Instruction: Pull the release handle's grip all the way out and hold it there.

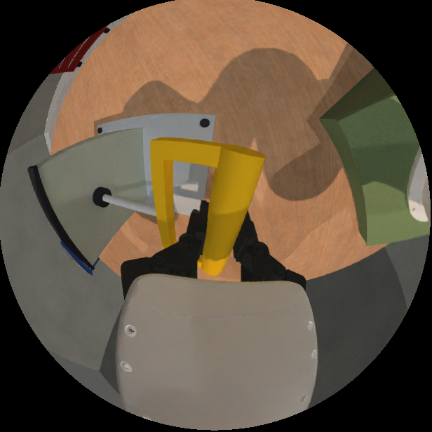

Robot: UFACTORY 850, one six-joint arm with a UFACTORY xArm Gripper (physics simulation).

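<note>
The release handle's yellow grip [232, 205] is a thick round bar with a yellow bracket joined to its left side. A thin light rod [131, 204] runs from the bracket to a black collar [102, 197] on a pale grey-green housing [122, 167], so the grip stands away from the housing. My gripper [220, 215] is shut on the grip, with one black finger on each side of the bar. The fingertips are partly hidden behind the bar.
The housing stands on a light grey base plate [175, 122] with dark bolts, on the wooden table top [200, 35]. A green open container [352, 165] stands at the right, with a whitish thing [419, 192] at its far side. A red slatted thing [80, 52] is at the upper left.
</note>
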